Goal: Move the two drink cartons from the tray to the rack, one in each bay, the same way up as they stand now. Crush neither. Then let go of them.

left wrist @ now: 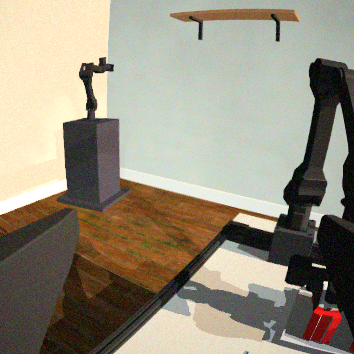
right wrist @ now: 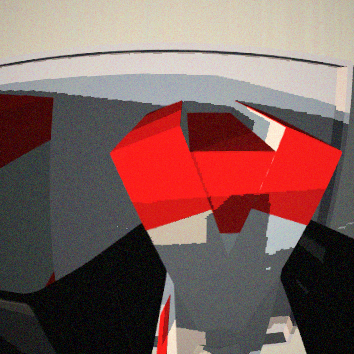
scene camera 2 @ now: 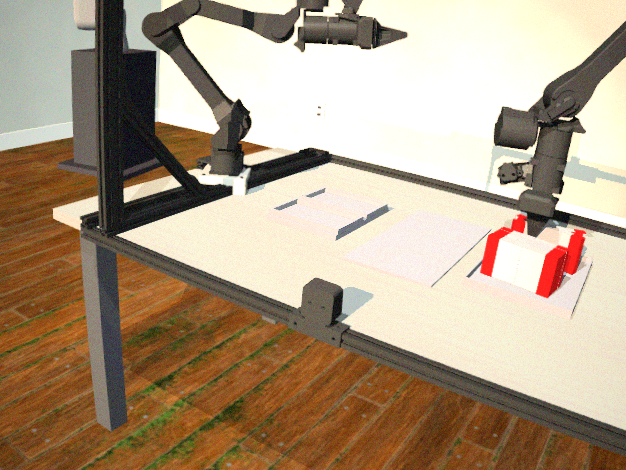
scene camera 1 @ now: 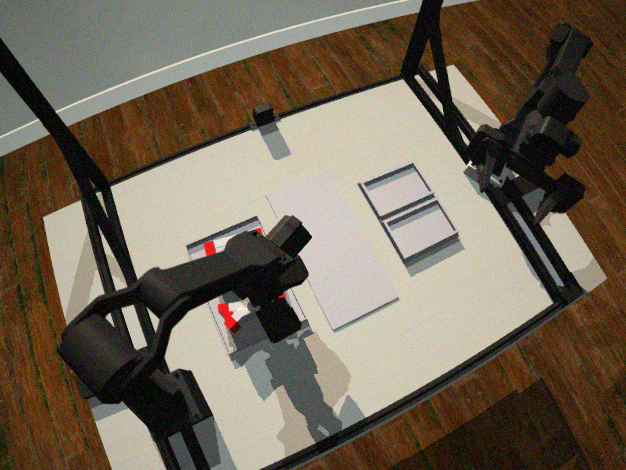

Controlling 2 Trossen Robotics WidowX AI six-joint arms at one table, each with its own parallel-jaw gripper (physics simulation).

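Places are measured from the left arm's base along level axes (x ahead, y left, z up), in centimetres.
Where they show: left gripper, fingertip midpoint: [left wrist: 203, 225] [scene camera 2: 404, 33] [scene camera 1: 509, 208]; right gripper, fingertip midpoint: [left wrist: 323, 314] [right wrist: 218, 222]; left arm's base, origin of the base link: [scene camera 2: 225, 171]; right arm's base, origin of the base link: [left wrist: 296, 224] [scene camera 1: 166, 405].
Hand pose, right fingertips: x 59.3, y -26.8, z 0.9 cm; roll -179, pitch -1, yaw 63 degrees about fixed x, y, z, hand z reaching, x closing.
Each offset is from my right fingertips to the centre of the thing. "spot": to the spot under its first point. Level surfaces: height alone.
Two white drink cartons with red ends lie in the grey tray {dz -3.7, dx -1.2, dy -6.9 cm} [scene camera 1: 195, 249] [right wrist: 175, 63]. My right gripper [scene camera 1: 262, 310] [scene camera 2: 532, 226] [left wrist: 323, 314] [right wrist: 218, 222] reaches down into the tray and is shut on the near carton {dz -0.5, dx +2.3, dy -1.4 cm} [scene camera 1: 228, 314] [scene camera 2: 518, 223] [left wrist: 321, 324] [right wrist: 225, 168]. In the right wrist view its red end looks buckled into folded facets between the two black fingers. The other carton {dz -0.5, dx -4.7, dy -10.4 cm} [scene camera 1: 209, 247] [scene camera 2: 521, 263] [right wrist: 21, 123] lies beside it, mostly hidden under the arm in scene camera 1. My left gripper [scene camera 1: 513, 191] [scene camera 2: 395, 34] is open and empty, high at the table's edge, far from the tray.
The two-bay rack {dz -3.5, dx -36.2, dy +14.4 cm} [scene camera 1: 406, 205] [scene camera 2: 353, 226] lies flat on the table, both bays empty. A pale flat mat {dz -4.1 cm} [scene camera 1: 339, 242] [scene camera 2: 418, 247] lies between tray and rack. A small black block {spot: dz -0.1, dx -37.1, dy -27.0 cm} [scene camera 1: 264, 114] [scene camera 2: 321, 300] sits on the table's frame edge.
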